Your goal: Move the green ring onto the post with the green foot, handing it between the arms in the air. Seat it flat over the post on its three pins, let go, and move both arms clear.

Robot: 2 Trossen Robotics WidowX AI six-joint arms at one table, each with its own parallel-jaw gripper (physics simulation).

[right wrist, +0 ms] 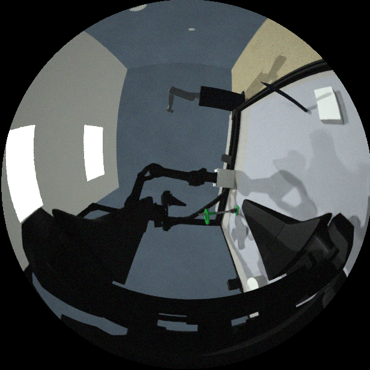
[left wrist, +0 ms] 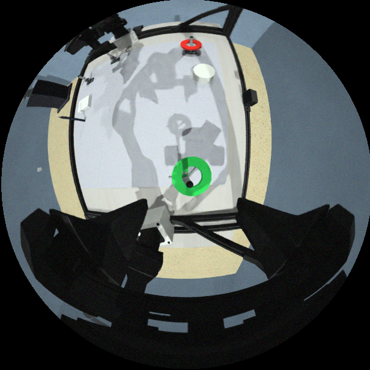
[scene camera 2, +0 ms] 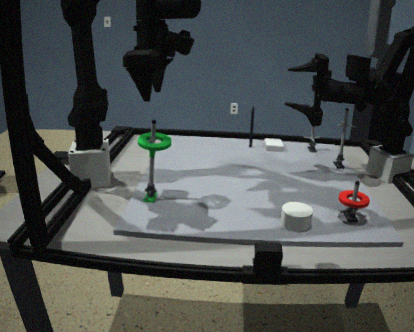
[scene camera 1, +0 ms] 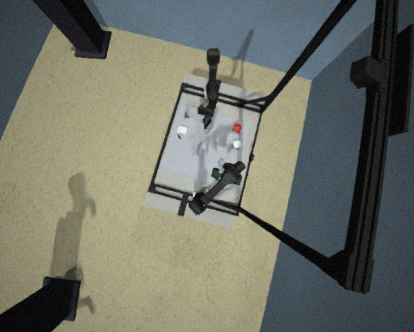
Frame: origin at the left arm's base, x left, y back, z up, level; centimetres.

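Seen in the pictures: left gripper, fingertip midpoint: point(scene camera 2: 152, 96); right gripper, fingertip midpoint: point(scene camera 2: 286, 86) point(scene camera 1: 204, 127); left arm's base, link origin: point(scene camera 2: 89, 145); right arm's base, link origin: point(scene camera 2: 392, 150).
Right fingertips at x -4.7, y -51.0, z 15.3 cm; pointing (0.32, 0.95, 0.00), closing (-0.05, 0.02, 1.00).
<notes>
Offsets run from my right fingertips to a thing's top centre. "pt": to the spot under its first point.
The green ring {dx -13.3, dy +35.1, dz -8.1 cm} point(scene camera 2: 162, 145) point(left wrist: 206, 177) point(right wrist: 206, 216) lies level around the upper part of the upright post {pt dx -11.5, dy +35.8, dz -16.8 cm} point(scene camera 2: 151, 172) with the green foot {dx -10.1, dy +36.2, dz -23.3 cm} point(scene camera 2: 150, 198) point(right wrist: 237, 209). The post's tip sticks up through it; the ring hides its pins. My left gripper point(scene camera 2: 152, 95) point(left wrist: 192, 203) is open and empty, pointing down above the post tip, apart from the ring. In scene camera 1 the left arm covers most of the ring and post. My right gripper point(scene camera 2: 287, 86) point(scene camera 1: 206, 126) is open and empty, held level in the air at the right of scene camera 2, away from the post.
A red ring {dx -27.7, dy -6.4, dz -18.7 cm} point(scene camera 2: 345, 202) point(left wrist: 185, 45) sits on a short post at the right of scene camera 2, beside a white cylinder {dx -27.1, dy +7.5, dz -20.3 cm} point(scene camera 2: 296, 220) point(left wrist: 204, 73). A white block {dx +18.4, dy -6.0, dz -21.8 cm} point(scene camera 2: 273, 144) point(right wrist: 328, 104), a black rod {dx +20.5, dy +1.4, dz -9.8 cm} point(scene camera 2: 251, 127) and a bare post point(scene camera 2: 344, 140) stand farther back.
</notes>
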